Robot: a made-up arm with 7 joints.
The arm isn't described. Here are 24 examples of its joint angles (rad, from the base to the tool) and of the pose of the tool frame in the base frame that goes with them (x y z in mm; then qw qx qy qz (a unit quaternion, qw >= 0)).
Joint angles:
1: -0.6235 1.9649 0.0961 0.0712 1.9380 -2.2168 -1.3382
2: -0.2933 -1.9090 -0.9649 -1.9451 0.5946 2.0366 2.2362
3: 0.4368 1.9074 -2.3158 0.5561 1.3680 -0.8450 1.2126
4: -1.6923 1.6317 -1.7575 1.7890 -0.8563 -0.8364 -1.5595
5: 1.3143 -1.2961 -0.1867 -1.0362 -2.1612 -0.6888 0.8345
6: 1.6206 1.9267 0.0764 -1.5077 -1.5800 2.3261 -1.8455
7: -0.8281 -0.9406 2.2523 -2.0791 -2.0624 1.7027 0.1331
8: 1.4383 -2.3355 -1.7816 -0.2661 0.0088 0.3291 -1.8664
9: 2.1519 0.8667 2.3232 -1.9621 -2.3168 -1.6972 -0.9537
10: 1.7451 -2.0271 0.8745 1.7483 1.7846 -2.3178 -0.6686
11: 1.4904 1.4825 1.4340 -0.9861 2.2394 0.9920 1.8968
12: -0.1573 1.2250 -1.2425 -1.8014 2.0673 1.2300 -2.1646
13: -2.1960 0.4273 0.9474 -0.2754 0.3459 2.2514 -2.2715
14: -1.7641 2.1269 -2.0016 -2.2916 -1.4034 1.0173 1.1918
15: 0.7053 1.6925 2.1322 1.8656 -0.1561 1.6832 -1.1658
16: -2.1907 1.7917 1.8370 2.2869 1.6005 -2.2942 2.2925
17: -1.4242 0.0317 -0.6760 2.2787 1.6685 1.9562 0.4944
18: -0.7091 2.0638 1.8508 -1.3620 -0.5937 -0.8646 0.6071
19: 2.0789 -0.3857 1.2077 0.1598 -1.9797 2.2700 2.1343
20: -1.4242 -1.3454 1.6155 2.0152 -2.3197 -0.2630 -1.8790
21: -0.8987 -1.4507 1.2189 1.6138 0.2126 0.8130 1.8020
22: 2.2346 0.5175 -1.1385 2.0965 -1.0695 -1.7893 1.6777
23: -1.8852 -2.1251 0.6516 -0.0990 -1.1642 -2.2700 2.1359
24: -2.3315 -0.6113 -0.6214 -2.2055 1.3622 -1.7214 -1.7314
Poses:
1: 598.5 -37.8 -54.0 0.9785 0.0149 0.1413 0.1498
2: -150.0 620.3 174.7 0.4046 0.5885 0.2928 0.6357
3: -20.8 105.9 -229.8 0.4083 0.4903 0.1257 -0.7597
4: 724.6 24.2 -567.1 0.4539 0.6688 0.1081 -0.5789
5: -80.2 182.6 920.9 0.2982 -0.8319 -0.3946 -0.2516
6: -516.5 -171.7 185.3 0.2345 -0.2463 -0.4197 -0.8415
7: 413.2 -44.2 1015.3 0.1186 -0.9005 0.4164 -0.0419
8: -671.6 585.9 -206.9 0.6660 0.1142 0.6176 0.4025
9: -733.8 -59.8 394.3 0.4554 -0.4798 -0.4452 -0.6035
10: -226.7 140.3 -510.3 0.4537 0.5651 0.1294 -0.6769
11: 124.7 -399.0 481.4 0.9165 -0.2454 -0.3155 0.0177
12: -62.9 260.6 685.1 0.4734 0.1537 -0.6662 0.5554
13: 315.6 226.0 -98.8 0.0996 0.9075 -0.3612 0.1900
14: 369.4 844.4 -203.1 0.4473 0.2804 -0.2036 0.8245
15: -1.9 428.8 401.2 0.7111 -0.1434 -0.4502 0.5206
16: 507.8 318.3 -919.2 0.7246 0.5158 0.1486 -0.4322
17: 738.6 -77.2 470.0 0.0694 0.8449 -0.5010 -0.1738
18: 829.5 453.8 -123.7 0.6196 0.6510 0.3108 -0.3095
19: -74.4 796.6 -135.7 0.0328 -0.6814 -0.2301 0.6941
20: 512.6 -245.4 -111.3 0.0841 0.6541 -0.4893 -0.5706
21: 903.5 -45.2 583.8 0.0509 -0.8419 0.4958 0.2070
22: -974.7 -48.5 272.6 0.1867 -0.2477 0.9343 -0.1754
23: -183.7 -87.8 387.1 0.2584 -0.1778 0.9491 -0.0274
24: 340.5 300.1 264.0 0.6057 -0.4532 -0.6449 0.1084
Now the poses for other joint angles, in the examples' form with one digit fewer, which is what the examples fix.
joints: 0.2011 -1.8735 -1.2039 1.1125 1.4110 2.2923 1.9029
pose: -27 -309 656 0.748 -0.556 -0.235 -0.276
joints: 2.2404 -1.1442 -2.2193 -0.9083 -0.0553 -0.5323 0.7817
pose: -893 -404 149 0.143 0.030 -0.837 -0.527
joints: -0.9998 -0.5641 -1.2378 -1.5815 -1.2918 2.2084 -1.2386
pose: 357 338 -171 0.423 -0.172 -0.246 0.855
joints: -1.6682 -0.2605 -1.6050 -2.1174 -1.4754 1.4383 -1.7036
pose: 128 -123 -287 0.094 -0.010 -0.075 -0.993
